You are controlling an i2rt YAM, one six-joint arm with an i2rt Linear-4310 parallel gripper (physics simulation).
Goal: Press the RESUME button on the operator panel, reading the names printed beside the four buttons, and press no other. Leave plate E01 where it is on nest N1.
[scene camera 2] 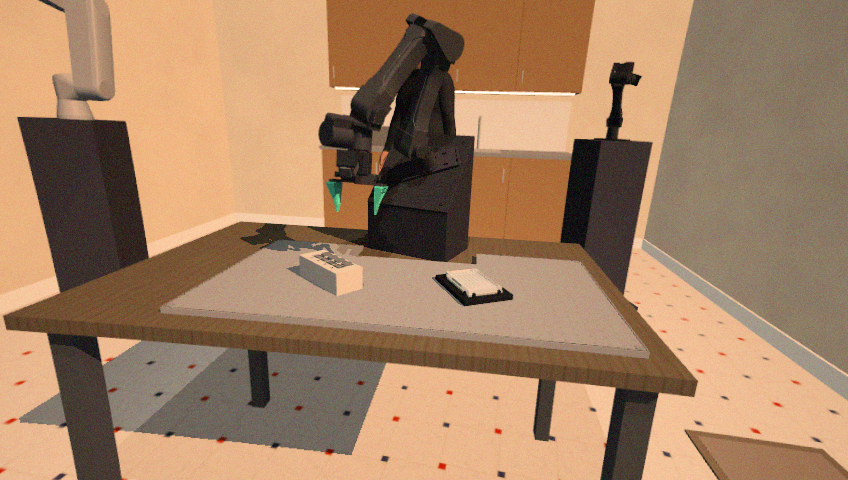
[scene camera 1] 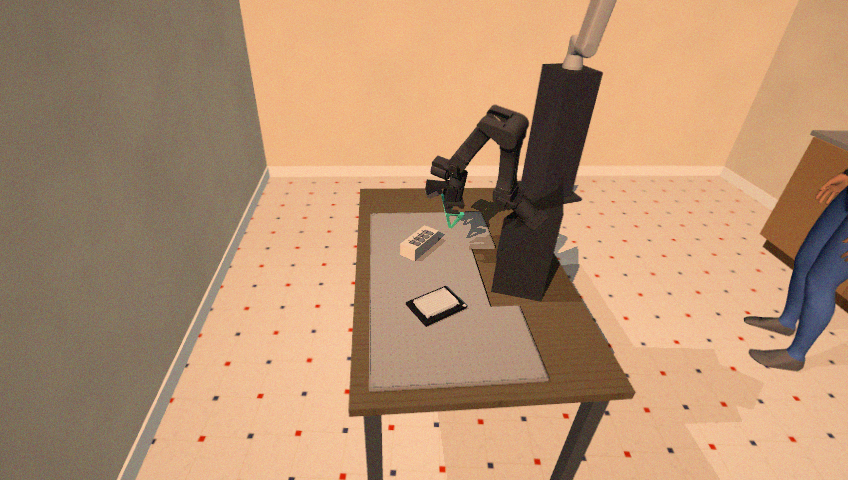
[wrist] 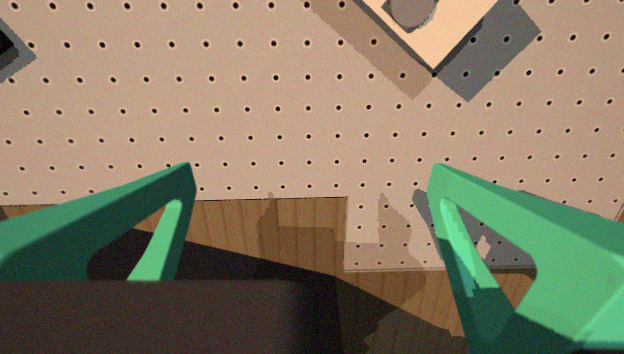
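Pixels of known places: gripper, between the fingertips: point(scene camera 2: 356, 213) point(scene camera 1: 448, 220) point(wrist: 311, 176); arm's base, origin of its link: point(scene camera 2: 428, 165) point(scene camera 1: 532, 217).
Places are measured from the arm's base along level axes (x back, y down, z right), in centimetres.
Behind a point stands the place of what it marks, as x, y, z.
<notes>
The operator panel point(scene camera 1: 410, 248) @[-35.5, 19.9, 21.4] point(scene camera 2: 348, 281) @[-36.5, 22.2, 22.6] is a cream box with a row of dark buttons on its top; a corner of the panel point(wrist: 435, 42) @[-22.4, 19.6, 29.5] with part of one round grey button shows at the top of the wrist view. The printed names cannot be read. Plate E01 point(scene camera 1: 436, 302) @[-36.1, 22.7, -6.5] point(scene camera 2: 474, 281) @[-37.1, 22.5, -6.2], white, lies on the black nest N1 point(scene camera 1: 427, 321) @[-41.6, 23.7, -12.8] point(scene camera 2: 470, 300) @[-44.8, 23.7, -3.4], apart from the panel. My gripper point(scene camera 1: 453, 221) @[-20.9, 10.0, 21.0] point(scene camera 2: 357, 212) @[-20.9, 10.0, 21.0] point(wrist: 311, 176) @[-20.9, 10.0, 21.0] has green fingers spread wide, open and empty, above the mat on the arm's side of the panel.
A grey perforated mat point(scene camera 1: 452, 362) @[-40.2, 24.9, -29.4] point(scene camera 2: 416, 327) @[-53.6, 25.0, 9.3] point(wrist: 225, 120) @[-19.9, 24.9, 13.7] lies on the wooden table point(scene camera 1: 589, 350) @[2.1, 26.2, -37.7] point(scene camera 2: 119, 285) @[-25.7, 26.2, 73.8]. The arm's dark pedestal point(scene camera 1: 529, 255) @[-5.6, 8.0, -9.7] point(scene camera 2: 410, 228) @[-7.2, 17.6, 5.6] stands at the table's edge. Other arms stand on pedestals beyond the table in scene camera 2, and a person stands at the right in scene camera 1.
</notes>
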